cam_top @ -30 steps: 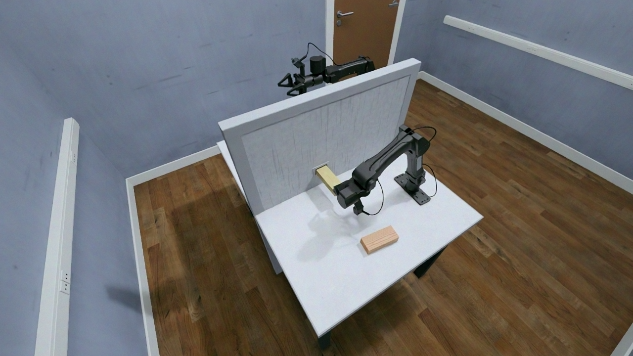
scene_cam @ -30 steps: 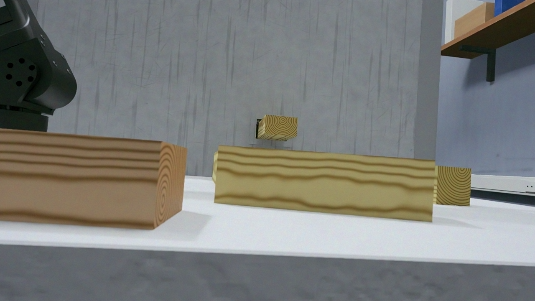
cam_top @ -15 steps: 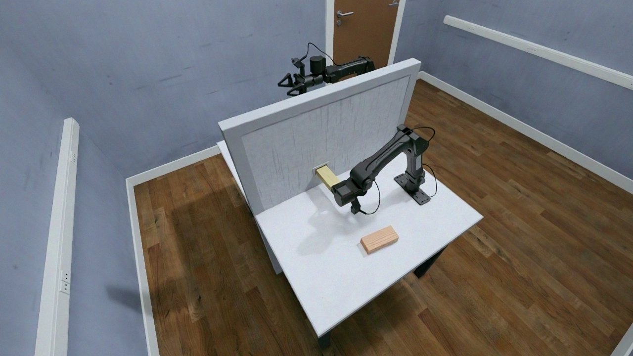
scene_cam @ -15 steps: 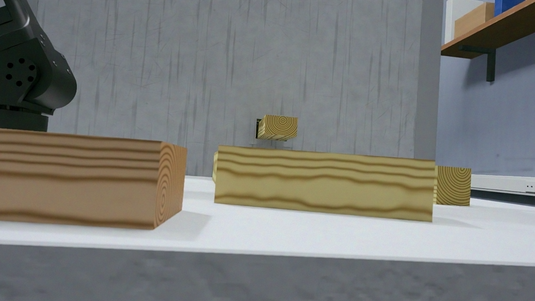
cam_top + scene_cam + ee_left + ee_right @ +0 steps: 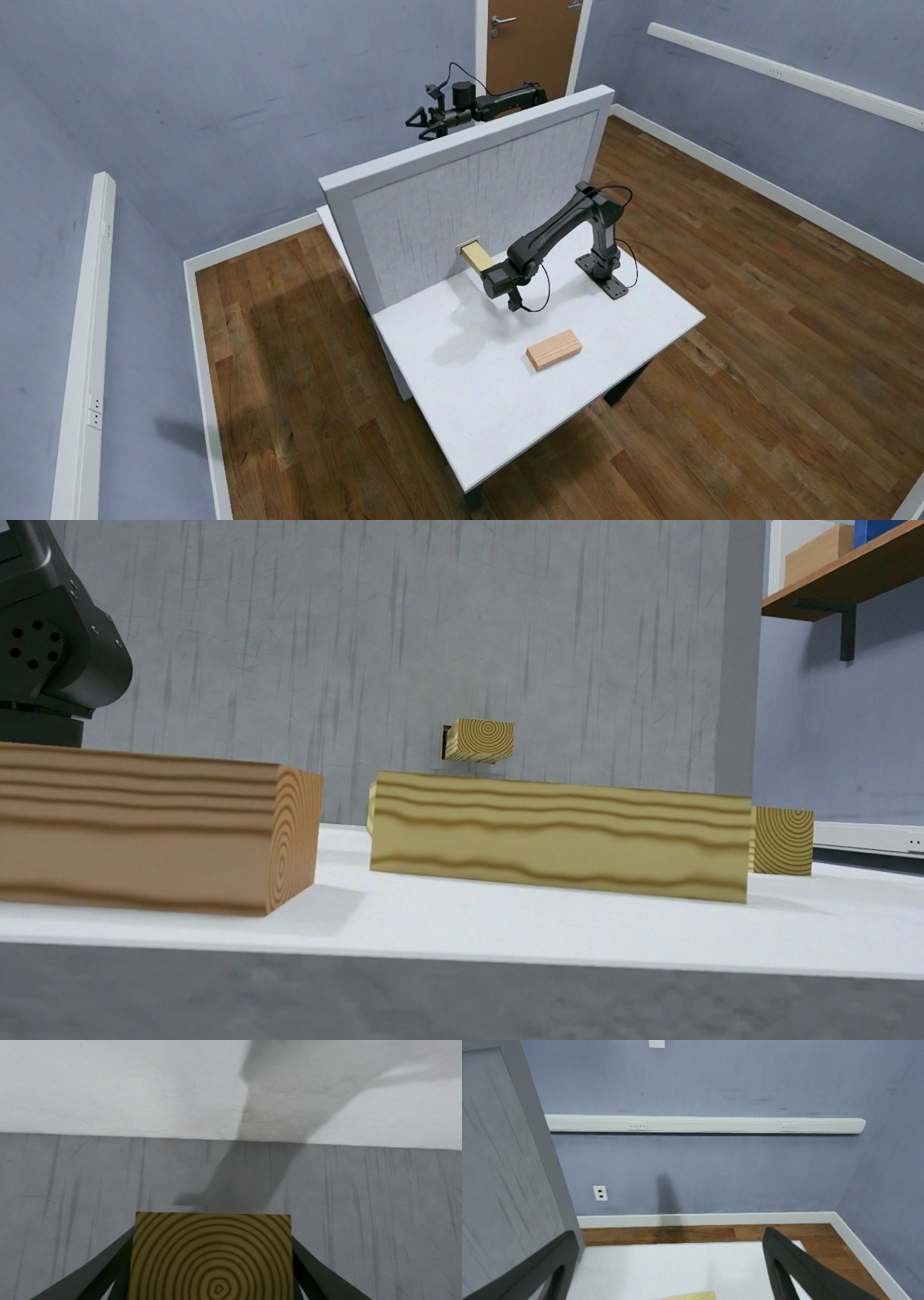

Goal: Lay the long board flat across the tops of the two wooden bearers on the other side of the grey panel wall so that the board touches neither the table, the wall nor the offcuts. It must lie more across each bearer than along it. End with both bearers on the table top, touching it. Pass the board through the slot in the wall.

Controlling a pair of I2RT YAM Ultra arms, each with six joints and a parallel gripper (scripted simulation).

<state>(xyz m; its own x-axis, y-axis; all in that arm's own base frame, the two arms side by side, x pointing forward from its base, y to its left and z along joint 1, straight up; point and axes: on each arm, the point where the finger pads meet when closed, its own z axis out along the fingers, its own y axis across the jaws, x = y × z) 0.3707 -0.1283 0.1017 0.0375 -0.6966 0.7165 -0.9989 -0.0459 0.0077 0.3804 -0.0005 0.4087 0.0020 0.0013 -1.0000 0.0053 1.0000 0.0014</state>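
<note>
The long pale board lies 2 cm behind my right hand, 28 cm to the left of it and 31 cm below it. From my right hand the other things lie so: brown offcut (5 cm behind, 69 cm to the left, 39 cm below); pale wooden bearer (15 cm ahead, 3 cm to the left, 39 cm below).
</note>
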